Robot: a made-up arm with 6 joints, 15 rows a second.
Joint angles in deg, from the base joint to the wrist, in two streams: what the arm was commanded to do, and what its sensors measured. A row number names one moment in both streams.
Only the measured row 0 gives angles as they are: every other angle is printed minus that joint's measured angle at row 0.
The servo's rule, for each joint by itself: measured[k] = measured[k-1] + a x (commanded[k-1-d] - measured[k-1]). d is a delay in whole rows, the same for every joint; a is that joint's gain. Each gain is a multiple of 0.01, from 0.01 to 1. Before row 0 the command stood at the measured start. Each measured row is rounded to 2 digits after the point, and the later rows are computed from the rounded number. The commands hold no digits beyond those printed.
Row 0, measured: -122.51, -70.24, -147.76, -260.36, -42.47, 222.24
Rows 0 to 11, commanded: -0.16, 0.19, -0.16, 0.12, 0.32, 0.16; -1.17, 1.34, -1.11, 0.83, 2.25, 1.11; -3.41, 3.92, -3.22, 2.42, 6.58, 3.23; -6.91, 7.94, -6.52, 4.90, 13.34, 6.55; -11.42, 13.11, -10.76, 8.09, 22.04, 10.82; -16.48, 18.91, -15.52, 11.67, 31.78, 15.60; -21.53, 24.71, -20.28, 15.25, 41.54, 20.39; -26.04, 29.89, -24.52, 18.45, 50.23, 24.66; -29.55, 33.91, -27.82, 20.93, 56.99, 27.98; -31.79, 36.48, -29.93, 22.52, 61.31, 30.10; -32.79, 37.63, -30.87, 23.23, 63.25, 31.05; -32.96, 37.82, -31.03, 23.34, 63.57, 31.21
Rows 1 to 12, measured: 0.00, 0.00, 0.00, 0.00, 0.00, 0.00; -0.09, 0.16, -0.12, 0.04, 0.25, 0.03; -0.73, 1.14, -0.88, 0.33, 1.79, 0.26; -2.31, 3.45, -2.68, 1.10, 5.48, 0.88; -5.02, 7.18, -5.64, 2.51, 11.53, 2.07; -8.80, 12.10, -9.58, 4.57, 19.62, 3.91; -13.33, 17.75, -14.15, 7.20, 28.98, 6.36; -18.17, 23.53, -18.87, 10.18, 38.65, 9.31; -22.81, 28.81, -23.22, 13.24, 47.57, 12.53; -26.79, 33.04, -26.76, 16.09, 54.82, 15.77; -29.74, 35.90, -29.20, 18.47, 59.82, 18.78; -31.54, 37.34, -30.49, 20.23, 62.46, 21.36
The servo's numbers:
d 1
a 0.59 0.83 0.77 0.37 0.77 0.21

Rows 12 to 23, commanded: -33.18, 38.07, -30.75, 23.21, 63.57, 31.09; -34.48, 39.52, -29.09, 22.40, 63.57, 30.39; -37.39, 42.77, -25.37, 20.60, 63.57, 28.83; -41.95, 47.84, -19.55, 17.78, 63.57, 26.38; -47.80, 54.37, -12.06, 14.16, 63.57, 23.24; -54.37, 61.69, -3.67, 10.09, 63.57, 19.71; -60.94, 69.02, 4.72, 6.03, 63.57, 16.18; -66.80, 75.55, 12.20, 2.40, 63.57, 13.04; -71.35, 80.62, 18.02, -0.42, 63.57, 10.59; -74.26, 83.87, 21.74, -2.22, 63.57, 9.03; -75.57, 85.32, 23.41, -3.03, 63.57, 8.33; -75.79, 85.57, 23.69, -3.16, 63.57, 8.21
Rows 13 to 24, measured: -32.38, 37.74, -30.91, 21.38, 63.31, 23.43; -32.85, 38.01, -30.79, 22.06, 63.51, 25.04; -33.81, 39.26, -29.48, 22.19, 63.56, 26.16; -35.92, 42.17, -26.32, 21.60, 63.57, 26.72; -39.48, 46.88, -21.11, 20.19, 63.57, 26.65; -44.39, 53.10, -14.14, 17.96, 63.57, 25.93; -50.28, 60.23, -6.08, 15.05, 63.57, 24.62; -56.57, 67.53, 2.24, 11.71, 63.57, 22.85; -62.61, 74.19, 9.91, 8.27, 63.57, 20.79; -67.77, 79.53, 16.15, 5.05, 63.57, 18.65; -71.60, 83.13, 20.45, 2.36, 63.57, 16.63; -73.94, 84.95, 22.73, 0.37, 63.57, 14.89
